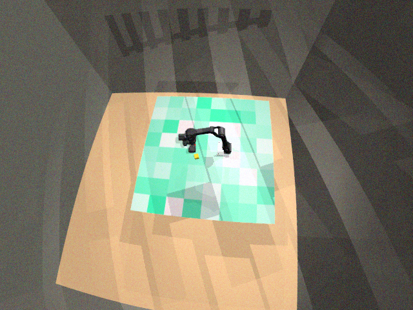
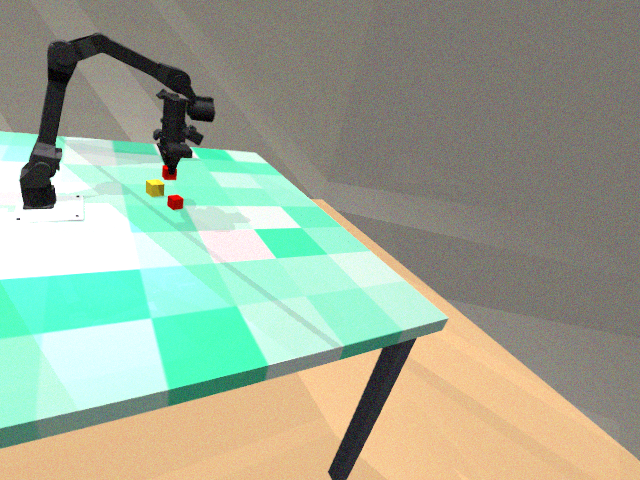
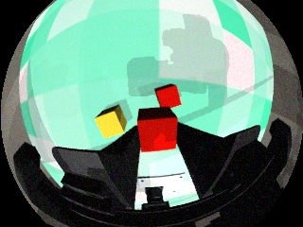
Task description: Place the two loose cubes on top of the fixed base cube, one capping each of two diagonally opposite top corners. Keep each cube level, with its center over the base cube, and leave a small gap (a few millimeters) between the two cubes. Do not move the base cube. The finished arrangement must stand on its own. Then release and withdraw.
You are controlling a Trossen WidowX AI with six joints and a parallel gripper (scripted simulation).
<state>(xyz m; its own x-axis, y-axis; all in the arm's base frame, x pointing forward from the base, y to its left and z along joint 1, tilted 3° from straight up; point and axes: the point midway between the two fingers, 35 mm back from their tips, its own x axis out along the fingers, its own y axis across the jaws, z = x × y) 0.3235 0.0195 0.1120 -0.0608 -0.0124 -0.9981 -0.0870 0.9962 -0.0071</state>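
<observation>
The yellow cube lies 8 cm below my gripper tip, 7 cm to the left of it and 3 cm behind it.
</observation>
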